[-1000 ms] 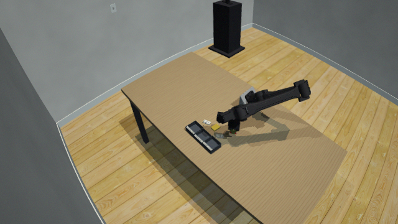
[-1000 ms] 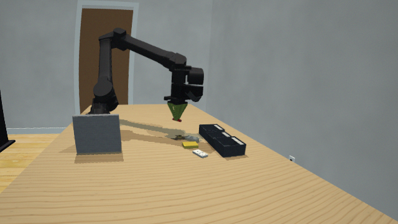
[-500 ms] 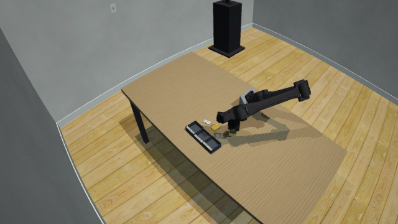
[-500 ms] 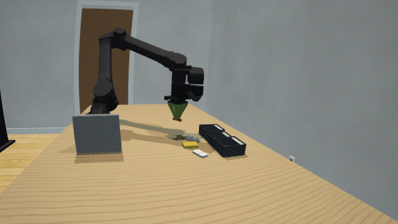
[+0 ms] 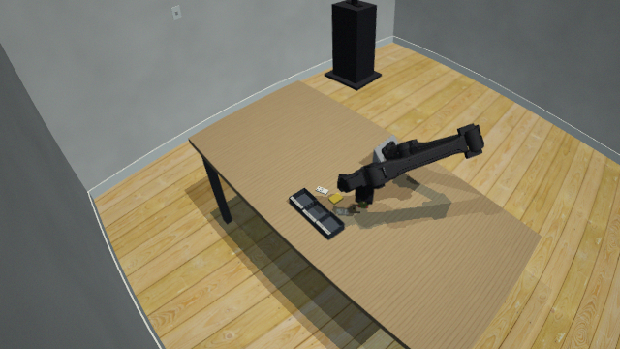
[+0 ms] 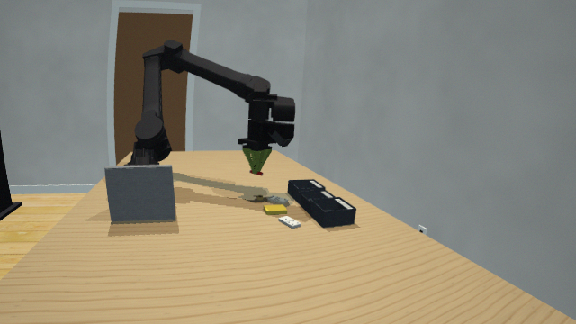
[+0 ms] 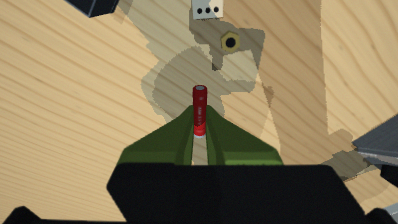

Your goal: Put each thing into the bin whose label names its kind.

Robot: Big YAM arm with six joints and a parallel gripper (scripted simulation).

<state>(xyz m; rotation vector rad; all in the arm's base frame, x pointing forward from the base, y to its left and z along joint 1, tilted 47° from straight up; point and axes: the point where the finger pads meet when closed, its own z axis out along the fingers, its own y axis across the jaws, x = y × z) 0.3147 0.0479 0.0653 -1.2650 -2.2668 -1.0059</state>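
The red battery is 1 cm below my hand. The rest, counted from my hand: yellow block (14 cm to the right, 6 cm below); then long black bin (14 cm to the right, 13 cm ahead, 5 cm below); then small nut (7 cm below, 5 cm to the right).
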